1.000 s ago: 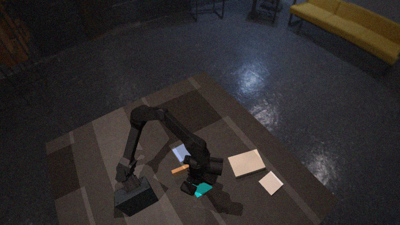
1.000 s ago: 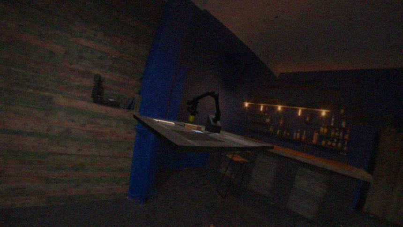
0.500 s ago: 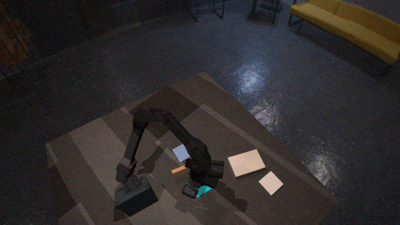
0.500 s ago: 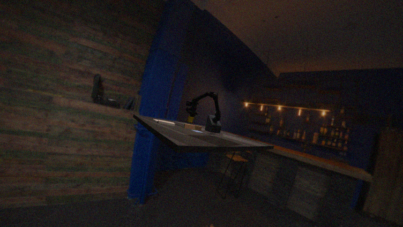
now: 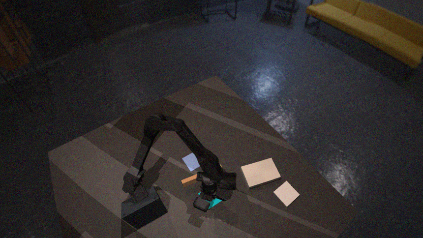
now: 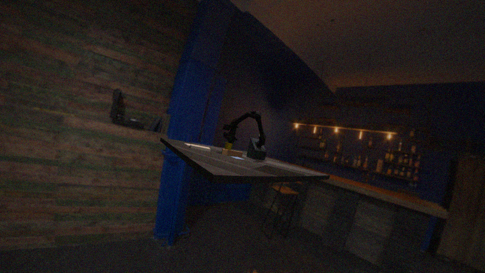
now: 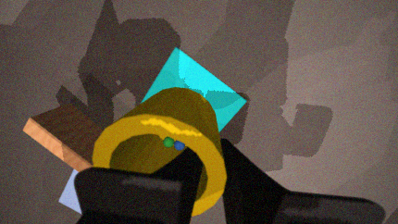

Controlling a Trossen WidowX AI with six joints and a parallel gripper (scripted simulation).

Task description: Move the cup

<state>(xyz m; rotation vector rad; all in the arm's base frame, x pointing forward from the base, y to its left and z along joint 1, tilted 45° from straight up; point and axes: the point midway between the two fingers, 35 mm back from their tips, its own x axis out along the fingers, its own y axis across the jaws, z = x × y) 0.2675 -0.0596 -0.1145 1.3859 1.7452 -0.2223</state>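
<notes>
The cyan pad is 2 cm ahead of my gripper tip, 2 cm to the left of it and 8 cm below it. Round my gripper tip: green marble: 2 cm ahead, 3 cm to the left, 2 cm below; yellow cup: 2 cm ahead, 1 cm to the left; blue marble: 1 cm ahead, 3 cm to the left, 2 cm below.
</notes>
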